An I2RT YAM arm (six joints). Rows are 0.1 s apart.
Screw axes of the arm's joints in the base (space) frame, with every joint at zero. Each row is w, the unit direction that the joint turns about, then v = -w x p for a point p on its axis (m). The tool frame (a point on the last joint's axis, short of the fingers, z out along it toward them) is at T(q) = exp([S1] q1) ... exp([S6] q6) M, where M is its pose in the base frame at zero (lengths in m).
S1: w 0 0 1 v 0 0 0
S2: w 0 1 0 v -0.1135 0 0.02
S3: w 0 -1 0 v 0.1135 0 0.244
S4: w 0 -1 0 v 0.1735 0 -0.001
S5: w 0 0 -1 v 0 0.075 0
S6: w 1 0 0 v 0 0.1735 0
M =
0 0 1 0.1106
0 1 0 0
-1 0 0 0.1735
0 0 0 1
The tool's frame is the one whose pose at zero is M.
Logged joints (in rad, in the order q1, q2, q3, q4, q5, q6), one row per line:
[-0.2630 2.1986 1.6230 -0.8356 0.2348 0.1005]
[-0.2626 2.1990 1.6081 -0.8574 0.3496 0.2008]
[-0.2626 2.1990 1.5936 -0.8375 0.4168 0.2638]
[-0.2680 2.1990 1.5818 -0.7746 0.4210 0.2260]
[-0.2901 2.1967 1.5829 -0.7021 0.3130 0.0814]
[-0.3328 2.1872 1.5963 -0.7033 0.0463 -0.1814]
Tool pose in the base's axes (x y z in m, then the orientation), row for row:
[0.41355 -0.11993 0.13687 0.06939 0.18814 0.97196 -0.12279]
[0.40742 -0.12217 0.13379 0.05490 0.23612 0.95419 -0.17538]
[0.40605 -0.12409 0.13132 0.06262 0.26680 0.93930 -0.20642]
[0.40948 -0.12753 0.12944 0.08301 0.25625 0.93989 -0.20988]
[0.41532 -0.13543 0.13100 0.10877 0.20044 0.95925 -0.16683]
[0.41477 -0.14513 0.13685 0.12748 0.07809 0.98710 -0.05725]
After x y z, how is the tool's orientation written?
As a quaternion, w x y z.
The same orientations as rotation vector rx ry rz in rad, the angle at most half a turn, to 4 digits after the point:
[0.5663 2.9256 -0.3696]
[0.7169 2.8972 -0.5325]
[0.8063 2.8388 -0.6238]
[0.7651 2.8062 -0.6266]
[0.5895 2.8212 -0.4907]
[0.2272 2.8722 -0.1666]

